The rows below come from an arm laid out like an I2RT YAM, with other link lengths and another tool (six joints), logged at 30 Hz.
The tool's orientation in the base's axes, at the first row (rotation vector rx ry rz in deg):
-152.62, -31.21, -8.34
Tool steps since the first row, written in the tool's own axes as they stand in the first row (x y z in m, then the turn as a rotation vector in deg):
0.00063, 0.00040, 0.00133, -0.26, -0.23, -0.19
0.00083, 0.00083, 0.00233, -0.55, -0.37, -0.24
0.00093, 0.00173, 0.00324, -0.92, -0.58, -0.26
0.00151, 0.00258, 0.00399, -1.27, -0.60, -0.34
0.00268, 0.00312, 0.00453, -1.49, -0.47, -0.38
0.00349, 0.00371, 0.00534, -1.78, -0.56, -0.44
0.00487, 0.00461, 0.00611, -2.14, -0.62, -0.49
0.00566, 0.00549, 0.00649, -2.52, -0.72, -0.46
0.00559, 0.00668, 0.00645, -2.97, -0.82, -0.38
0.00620, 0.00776, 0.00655, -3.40, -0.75, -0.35
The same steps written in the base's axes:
0.00076, 0.00044, -0.00124, -0.33, 0.02, 0.21
0.00113, 0.00057, -0.00228, -0.66, 0.02, 0.26
0.00160, 0.00024, -0.00343, -1.08, 0.05, 0.29
0.00248, 0.00004, -0.00432, -1.41, -0.09, 0.30
0.00378, 0.00023, -0.00480, -1.56, -0.29, 0.25
0.00477, 0.00036, -0.00562, -1.86, -0.34, 0.29
0.00641, 0.00042, -0.00640, -2.22, -0.44, 0.29
0.00749, 0.00012, -0.00694, -2.61, -0.48, 0.23
0.00790, -0.00092, -0.00736, -3.06, -0.52, 0.12
0.00889, -0.00157, -0.00775, -3.42, -0.72, -0.02

